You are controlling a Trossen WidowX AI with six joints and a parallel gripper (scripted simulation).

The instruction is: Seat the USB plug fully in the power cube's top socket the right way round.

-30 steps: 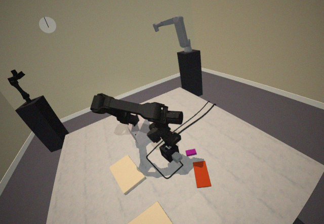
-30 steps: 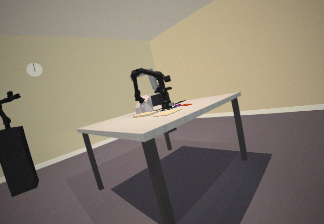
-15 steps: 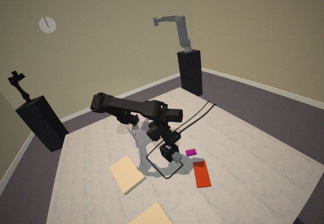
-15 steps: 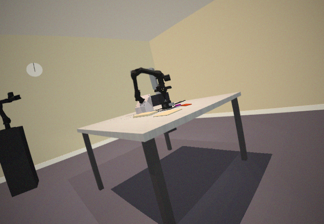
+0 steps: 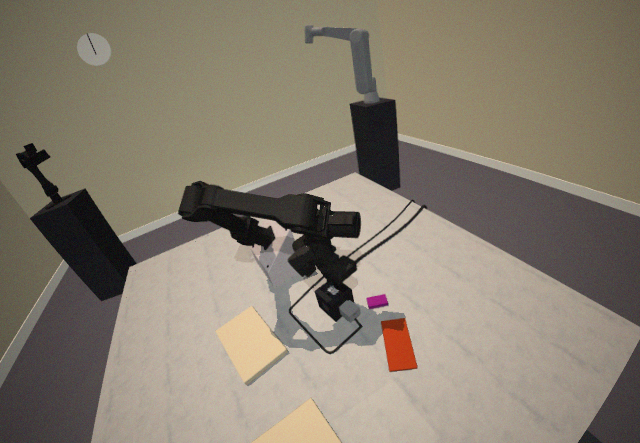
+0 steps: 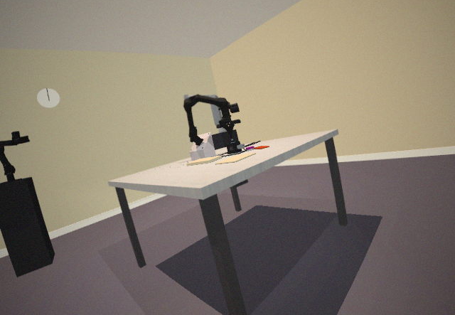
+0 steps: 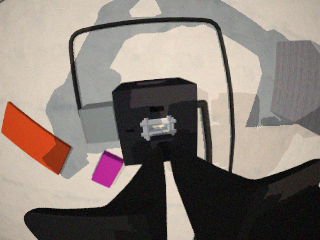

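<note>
Now: gripper tip 2 cm above the USB plug. The rest, counted from my gripper tip: orange card 18 cm ahead, 10 cm to the left, 13 cm below; purple block 5 cm ahead, 12 cm to the left, 13 cm below.
</note>
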